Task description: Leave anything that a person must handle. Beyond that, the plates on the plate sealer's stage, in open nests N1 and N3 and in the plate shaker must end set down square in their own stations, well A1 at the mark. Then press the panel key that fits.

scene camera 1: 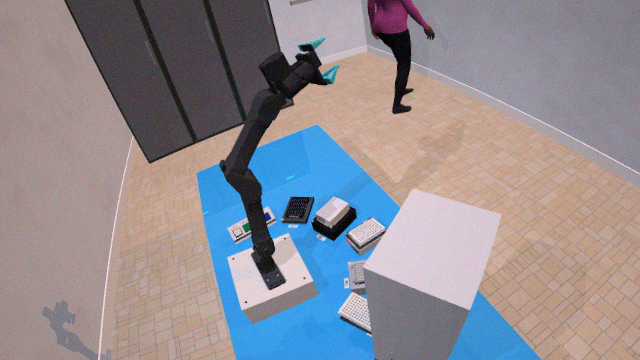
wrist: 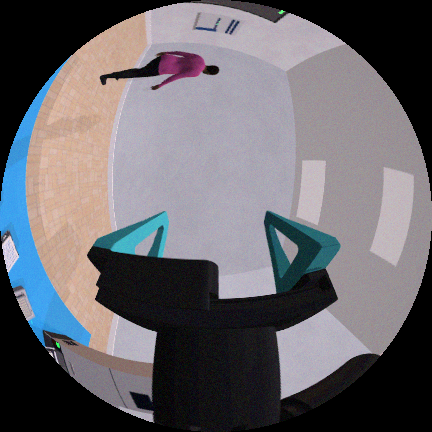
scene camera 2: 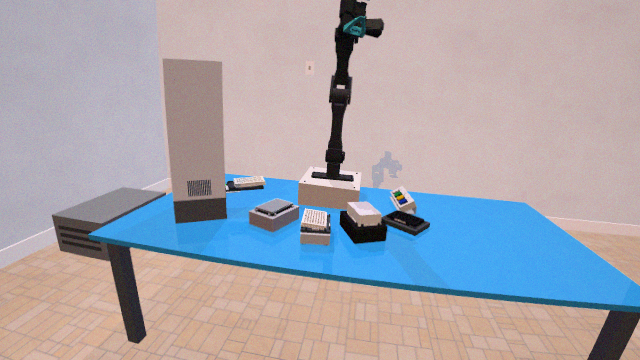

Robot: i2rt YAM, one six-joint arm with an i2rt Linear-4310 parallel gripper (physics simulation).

Scene:
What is my gripper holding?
Nothing.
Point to a tall grey box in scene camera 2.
193, 89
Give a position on a tall grey box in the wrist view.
At 134, 378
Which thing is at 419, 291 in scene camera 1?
A tall grey box.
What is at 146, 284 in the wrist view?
My gripper.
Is my gripper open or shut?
Open.

